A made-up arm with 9 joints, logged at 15 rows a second.
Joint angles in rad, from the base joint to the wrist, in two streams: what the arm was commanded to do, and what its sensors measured. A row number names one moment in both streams.
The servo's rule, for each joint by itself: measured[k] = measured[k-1] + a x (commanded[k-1-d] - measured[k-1]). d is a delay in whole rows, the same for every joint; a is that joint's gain. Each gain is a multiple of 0.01, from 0.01 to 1. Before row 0 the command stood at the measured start. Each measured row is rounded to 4 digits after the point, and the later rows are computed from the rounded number. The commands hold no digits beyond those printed.
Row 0, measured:
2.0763 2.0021 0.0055 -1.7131 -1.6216 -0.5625 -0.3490 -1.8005 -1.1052
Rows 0 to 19, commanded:
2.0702 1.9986 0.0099 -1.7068 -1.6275 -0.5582 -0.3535 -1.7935 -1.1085
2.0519 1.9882 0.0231 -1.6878 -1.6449 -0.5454 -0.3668 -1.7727 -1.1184
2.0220 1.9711 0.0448 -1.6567 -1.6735 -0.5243 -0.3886 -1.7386 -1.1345
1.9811 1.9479 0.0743 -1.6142 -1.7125 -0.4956 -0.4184 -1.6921 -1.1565
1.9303 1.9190 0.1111 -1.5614 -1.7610 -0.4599 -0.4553 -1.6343 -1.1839
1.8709 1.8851 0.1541 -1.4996 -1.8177 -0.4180 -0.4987 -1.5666 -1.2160
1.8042 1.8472 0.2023 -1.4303 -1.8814 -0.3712 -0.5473 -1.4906 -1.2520
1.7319 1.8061 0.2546 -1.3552 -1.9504 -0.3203 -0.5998 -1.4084 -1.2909
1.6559 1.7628 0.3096 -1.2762 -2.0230 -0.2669 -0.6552 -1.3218 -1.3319
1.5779 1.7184 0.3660 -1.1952 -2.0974 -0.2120 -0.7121 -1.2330 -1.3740
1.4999 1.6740 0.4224 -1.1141 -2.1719 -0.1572 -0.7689 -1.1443 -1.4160
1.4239 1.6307 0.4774 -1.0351 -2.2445 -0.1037 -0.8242 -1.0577 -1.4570
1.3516 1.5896 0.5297 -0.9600 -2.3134 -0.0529 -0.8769 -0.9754 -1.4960
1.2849 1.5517 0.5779 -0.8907 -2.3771 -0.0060 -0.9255 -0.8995 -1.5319
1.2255 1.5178 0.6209 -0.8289 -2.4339 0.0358 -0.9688 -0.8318 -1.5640
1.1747 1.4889 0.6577 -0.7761 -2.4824 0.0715 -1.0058 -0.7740 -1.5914
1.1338 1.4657 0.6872 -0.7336 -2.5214 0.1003 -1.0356 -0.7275 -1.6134
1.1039 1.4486 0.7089 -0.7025 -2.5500 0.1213 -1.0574 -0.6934 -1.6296
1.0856 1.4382 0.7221 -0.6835 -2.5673 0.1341 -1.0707 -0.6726 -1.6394
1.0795 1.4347 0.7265 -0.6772 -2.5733 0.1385 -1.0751 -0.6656 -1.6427
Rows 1 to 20, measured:
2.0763 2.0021 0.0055 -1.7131 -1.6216 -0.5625 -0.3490 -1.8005 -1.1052
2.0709 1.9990 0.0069 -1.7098 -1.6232 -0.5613 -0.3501 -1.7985 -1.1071
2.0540 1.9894 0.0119 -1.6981 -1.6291 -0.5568 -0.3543 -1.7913 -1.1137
2.0255 1.9731 0.0221 -1.6762 -1.6411 -0.5477 -0.3629 -1.7765 -1.1258
1.9860 1.9507 0.0383 -1.6433 -1.6604 -0.5331 -0.3768 -1.7529 -1.1436
1.9364 1.9225 0.0609 -1.5999 -1.6876 -0.5126 -0.3964 -1.7197 -1.1670
1.8781 1.8892 0.0898 -1.5467 -1.7227 -0.4861 -0.4220 -1.6768 -1.1954
1.8123 1.8518 0.1247 -1.4850 -1.7655 -0.4539 -0.4533 -1.6247 -1.2282
1.7407 1.8111 0.1650 -1.4162 -1.8154 -0.4165 -0.4899 -1.5641 -1.2646
1.6652 1.7681 0.2098 -1.3420 -1.8715 -0.3746 -0.5312 -1.4963 -1.3036
1.5875 1.7239 0.2582 -1.2642 -1.9325 -0.3291 -0.5764 -1.4226 -1.3444
1.5095 1.6795 0.3091 -1.1846 -1.9971 -0.2810 -0.6245 -1.3447 -1.3859
1.4333 1.6361 0.3613 -1.1054 -2.0639 -0.2314 -0.6744 -1.2643 -1.4271
1.3606 1.5947 0.4135 -1.0283 -2.1313 -0.1814 -0.7250 -1.1834 -1.4671
1.2932 1.5564 0.4645 -0.9554 -2.1977 -0.1323 -0.7751 -1.1039 -1.5047
1.2329 1.5220 0.5130 -0.8884 -2.2615 -0.0852 -0.8235 -1.0277 -1.5391
1.1811 1.4925 0.5579 -0.8289 -2.3211 -0.0413 -0.8691 -0.9567 -1.5694
1.1390 1.4686 0.5980 -0.7784 -2.3752 -0.0017 -0.9107 -0.8925 -1.5949
1.1078 1.4508 0.6324 -0.7382 -2.4224 0.0327 -0.9474 -0.8368 -1.6150
1.0880 1.4396 0.6602 -0.7092 -2.4615 0.0611 -0.9782 -0.7908 -1.6292
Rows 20 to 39, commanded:
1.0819 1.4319 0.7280 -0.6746 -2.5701 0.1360 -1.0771 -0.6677 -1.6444
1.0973 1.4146 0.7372 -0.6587 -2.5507 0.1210 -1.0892 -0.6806 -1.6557
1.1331 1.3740 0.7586 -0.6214 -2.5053 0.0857 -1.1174 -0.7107 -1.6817
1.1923 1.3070 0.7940 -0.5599 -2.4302 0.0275 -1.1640 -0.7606 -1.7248
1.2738 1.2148 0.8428 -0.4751 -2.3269 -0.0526 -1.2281 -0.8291 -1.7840
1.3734 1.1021 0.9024 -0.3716 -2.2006 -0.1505 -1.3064 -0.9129 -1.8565
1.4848 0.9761 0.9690 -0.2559 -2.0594 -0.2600 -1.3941 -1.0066 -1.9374
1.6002 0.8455 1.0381 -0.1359 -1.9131 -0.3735 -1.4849 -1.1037 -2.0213
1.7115 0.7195 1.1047 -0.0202 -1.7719 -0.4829 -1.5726 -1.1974 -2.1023
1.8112 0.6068 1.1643 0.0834 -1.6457 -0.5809 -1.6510 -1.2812 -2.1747
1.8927 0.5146 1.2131 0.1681 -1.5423 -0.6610 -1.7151 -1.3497 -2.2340
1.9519 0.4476 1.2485 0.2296 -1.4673 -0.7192 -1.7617 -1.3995 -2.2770
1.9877 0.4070 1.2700 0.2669 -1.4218 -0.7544 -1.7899 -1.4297 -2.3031
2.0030 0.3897 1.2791 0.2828 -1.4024 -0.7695 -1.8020 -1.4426 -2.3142
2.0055 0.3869 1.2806 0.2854 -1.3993 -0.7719 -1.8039 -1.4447 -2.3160
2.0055 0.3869 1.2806 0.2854 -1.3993 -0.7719 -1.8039 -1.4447 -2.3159
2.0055 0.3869 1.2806 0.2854 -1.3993 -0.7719 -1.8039 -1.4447 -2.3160
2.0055 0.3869 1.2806 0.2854 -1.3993 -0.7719 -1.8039 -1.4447 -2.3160
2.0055 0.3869 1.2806 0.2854 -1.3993 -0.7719 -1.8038 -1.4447 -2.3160
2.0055 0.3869 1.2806 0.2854 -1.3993 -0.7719 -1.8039 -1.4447 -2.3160
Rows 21 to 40, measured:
1.0804 1.4352 0.6808 -0.6922 -2.4917 0.0828 -1.0024 -0.7557 -1.6370
1.0817 1.4323 0.6954 -0.6829 -2.5129 0.0977 -1.0211 -0.7311 -1.6413
1.0956 1.4165 0.7084 -0.6701 -2.5231 0.1042 -1.0381 -0.7170 -1.6497
1.1290 1.3787 0.7240 -0.6443 -2.5183 0.0990 -1.0579 -0.7152 -1.6683
1.1853 1.3149 0.7457 -0.5996 -2.4945 0.0790 -1.0844 -0.7279 -1.7011
1.2641 1.2258 0.7758 -0.5336 -2.4492 0.0422 -1.1203 -0.7562 -1.7492
1.3614 1.1157 0.8150 -0.4477 -2.3821 -0.0118 -1.1668 -0.8001 -1.8114
1.4712 0.9915 0.8627 -0.3460 -2.2950 -0.0813 -1.2236 -0.8579 -1.8845
1.5860 0.8616 0.9171 -0.2346 -2.1919 -0.1631 -1.2889 -0.9267 -1.9638
1.6977 0.7351 0.9753 -0.1210 -2.0785 -0.2526 -1.3598 -1.0025 -2.0441
1.7987 0.6209 1.0339 -0.0127 -1.9616 -0.3445 -1.4326 -1.0805 -2.1198
1.8824 0.5263 1.0895 0.0831 -1.8484 -0.4331 -1.5032 -1.1559 -2.1860
1.9443 0.4563 1.1388 0.1607 -1.7455 -0.5132 -1.5678 -1.2241 -2.2388
1.9829 0.4124 1.1795 0.2170 -1.6581 -0.5807 -1.6233 -1.2817 -2.2761
2.0008 0.3922 1.2104 0.2519 -1.5891 -0.6336 -1.6680 -1.3268 -2.2982
2.0050 0.3875 1.2322 0.2697 -1.5379 -0.6723 -1.7020 -1.3598 -2.3085
2.0054 0.3870 1.2472 0.2780 -1.5005 -0.7002 -1.7275 -1.3836 -2.3128
2.0055 0.3869 1.2576 0.2819 -1.4732 -0.7203 -1.7466 -1.4007 -2.3147
2.0055 0.3869 1.2647 0.2838 -1.4532 -0.7347 -1.7609 -1.4130 -2.3155
2.0055 0.3869 1.2696 0.2846 -1.4386 -0.7451 -1.7716 -1.4219 -2.3158

